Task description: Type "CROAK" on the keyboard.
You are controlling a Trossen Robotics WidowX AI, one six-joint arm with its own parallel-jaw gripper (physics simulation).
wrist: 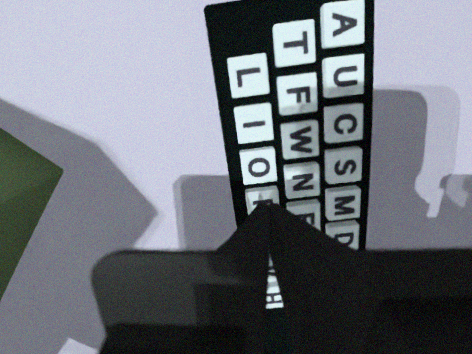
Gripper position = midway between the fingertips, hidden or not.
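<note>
Visible: a t key (294,42), a l key (248,74), a c key (342,123) and an o key (258,165), together with my gripper (267,213).
</note>
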